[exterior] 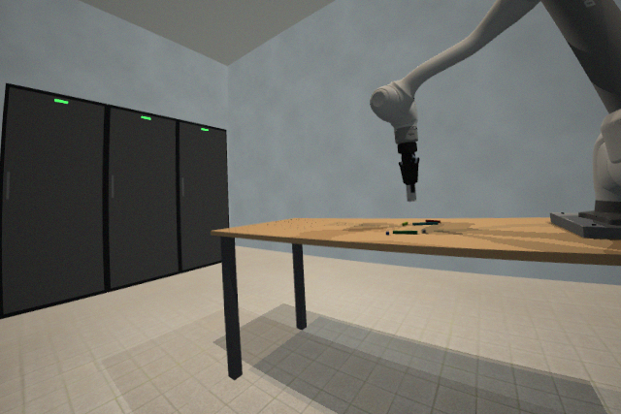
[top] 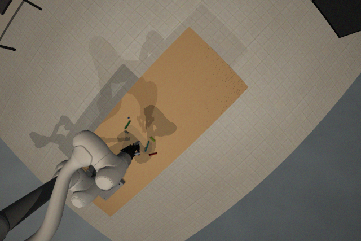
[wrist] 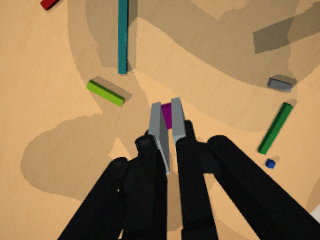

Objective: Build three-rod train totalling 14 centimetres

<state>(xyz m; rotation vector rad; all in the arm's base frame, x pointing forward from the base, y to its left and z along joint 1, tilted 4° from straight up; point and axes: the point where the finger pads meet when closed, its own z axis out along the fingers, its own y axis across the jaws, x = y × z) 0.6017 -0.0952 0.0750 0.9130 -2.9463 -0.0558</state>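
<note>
The turquoise rod lies 4 cm behind my hand, 7 cm to the right of it and 13 cm below it. From my hand the other things lie so: grey rod (5 cm behind, 14 cm to the left, 13 cm below); then magenta rod (3 cm below); then lime rod (4 cm ahead, 7 cm to the right, 13 cm below).
</note>
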